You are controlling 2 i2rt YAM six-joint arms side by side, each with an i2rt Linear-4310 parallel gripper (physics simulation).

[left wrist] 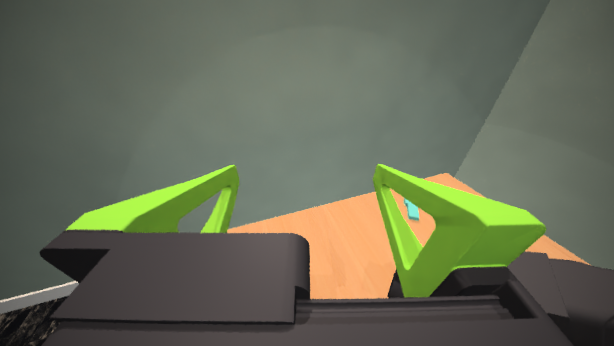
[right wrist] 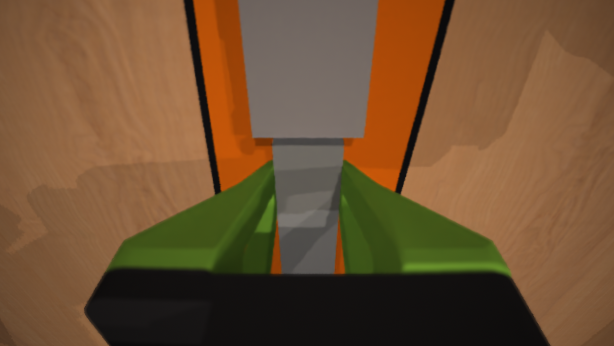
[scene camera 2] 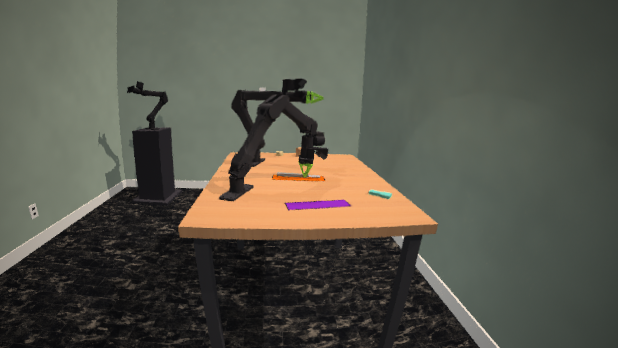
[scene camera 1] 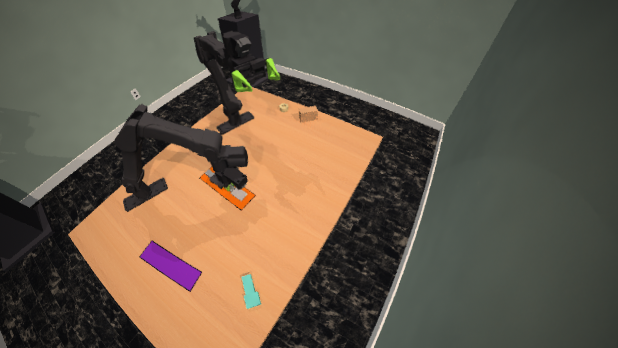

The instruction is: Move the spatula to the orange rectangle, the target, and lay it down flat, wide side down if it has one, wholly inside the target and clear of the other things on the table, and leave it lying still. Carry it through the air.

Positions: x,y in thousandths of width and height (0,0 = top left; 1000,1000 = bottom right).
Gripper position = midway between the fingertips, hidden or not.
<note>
I see my left gripper (scene camera 1: 431,240), my right gripper (right wrist: 502,501), a grey spatula (right wrist: 502,221), an orange rectangle (right wrist: 664,140) and a purple rectangle (scene camera 1: 290,780).
My left gripper is seen too in the left wrist view (left wrist: 499,499).
</note>
